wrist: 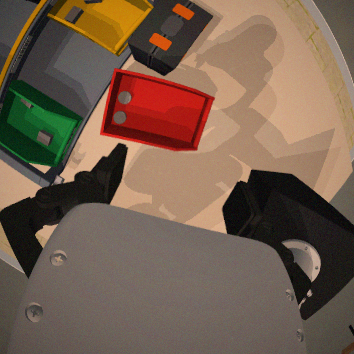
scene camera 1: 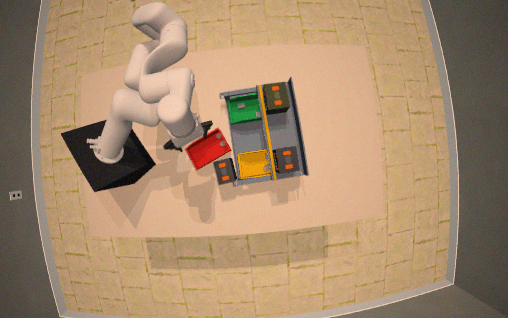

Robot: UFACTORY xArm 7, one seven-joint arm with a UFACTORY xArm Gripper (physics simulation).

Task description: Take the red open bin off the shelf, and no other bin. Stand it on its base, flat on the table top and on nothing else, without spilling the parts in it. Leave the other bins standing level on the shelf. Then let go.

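Frame: origin at the arm's base, x back, y right, z up, level; metres.
Seen in the pictures: gripper, fingertip midpoint: (wrist: 179,178) (scene camera 1: 192,141); arm's base, origin of the base link: (scene camera 1: 108,149).
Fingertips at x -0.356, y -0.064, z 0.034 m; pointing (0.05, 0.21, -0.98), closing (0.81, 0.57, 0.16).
Pixels of each thing's top centre, then the offset from my fingertips to it. "spot": a spot on its surface instead. Level surfaces: height alone.
- red open bin, middle of its top: (wrist: 161,113) (scene camera 1: 205,149) dz -0.158, dx -0.020, dy +0.016 m
- table top, its level: dz -0.233 m
- shelf, surface spot: (scene camera 1: 266,125) spot: dz -0.121, dx -0.248, dy -0.100 m
- green bin, middle of its top: (wrist: 18,127) (scene camera 1: 249,106) dz -0.152, dx -0.173, dy -0.172 m
- yellow bin, middle of its top: (scene camera 1: 259,163) dz -0.152, dx -0.241, dy +0.048 m
- dark case with orange patches, middle of its top: (wrist: 171,25) (scene camera 1: 223,171) dz -0.101, dx -0.109, dy +0.093 m
- olive case, middle of its top: (scene camera 1: 276,95) dz -0.034, dx -0.269, dy -0.200 m
- dark case, middle of its top: (scene camera 1: 288,159) dz -0.009, dx -0.328, dy +0.023 m
The red open bin (scene camera 1: 206,150) (wrist: 160,112) stands upright on the table top (scene camera 1: 340,125) (wrist: 305,85), between the arm and the shelf (scene camera 1: 266,125) (wrist: 82,75). It looks level, and two grey round parts lie inside it near its shelf-side end. My gripper (scene camera 1: 190,136) (wrist: 179,178) is open wide with nothing between its fingers, beside and above the red bin and apart from it in the wrist view. The green bin (scene camera 1: 245,108) (wrist: 42,125) and the yellow bin (scene camera 1: 254,164) (wrist: 102,22) sit on the shelf with small parts inside.
A dark case with orange patches (scene camera 1: 224,171) (wrist: 171,35) stands on the table very close to the red bin; I cannot tell whether they touch. An olive case (scene camera 1: 276,97) and another dark case (scene camera 1: 287,160) are behind the shelf's yellow rail. The black robot base (scene camera 1: 90,160) stands at the left.
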